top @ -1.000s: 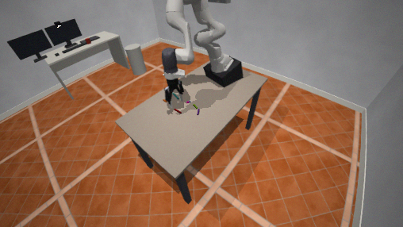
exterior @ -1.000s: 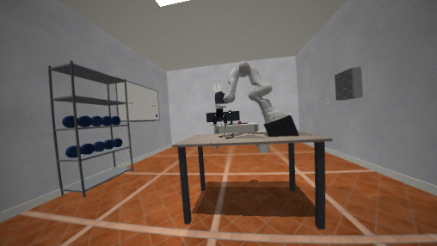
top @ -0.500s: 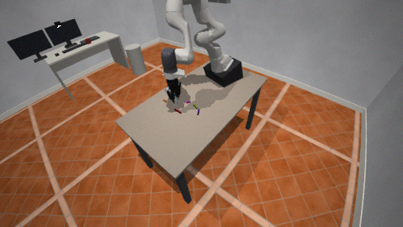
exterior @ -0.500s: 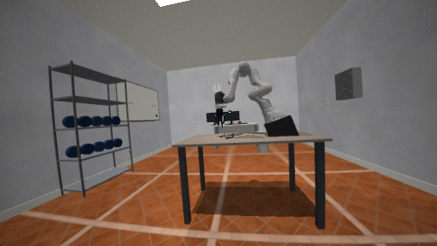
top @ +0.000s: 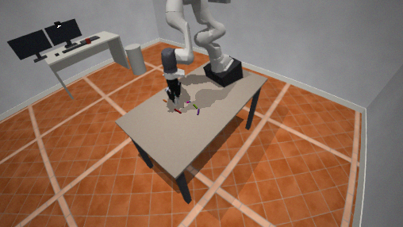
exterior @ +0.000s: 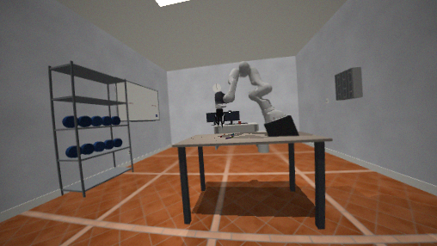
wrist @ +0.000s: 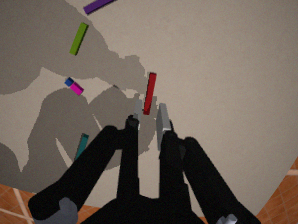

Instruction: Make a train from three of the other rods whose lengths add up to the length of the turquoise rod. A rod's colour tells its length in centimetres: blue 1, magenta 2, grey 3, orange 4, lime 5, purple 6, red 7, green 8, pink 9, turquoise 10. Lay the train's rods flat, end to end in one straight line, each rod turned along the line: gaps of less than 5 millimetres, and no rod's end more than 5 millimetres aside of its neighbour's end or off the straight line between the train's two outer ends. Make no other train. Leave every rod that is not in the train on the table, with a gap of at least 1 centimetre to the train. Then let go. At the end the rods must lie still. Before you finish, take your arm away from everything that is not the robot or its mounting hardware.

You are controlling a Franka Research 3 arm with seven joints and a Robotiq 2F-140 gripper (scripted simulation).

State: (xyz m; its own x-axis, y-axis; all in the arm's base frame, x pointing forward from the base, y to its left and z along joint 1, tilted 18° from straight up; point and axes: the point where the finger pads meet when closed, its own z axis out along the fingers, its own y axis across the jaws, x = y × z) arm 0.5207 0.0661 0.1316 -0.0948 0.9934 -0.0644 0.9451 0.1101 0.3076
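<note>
The red rod is 100 mm below my hand. Round my hand: small blue rod (130 mm behind, 100 mm below, 10 mm to the right); magenta rod (120 mm behind, 100 mm below, 20 mm to the right); lime rod (130 mm behind, 100 mm below, 60 mm to the left).
</note>
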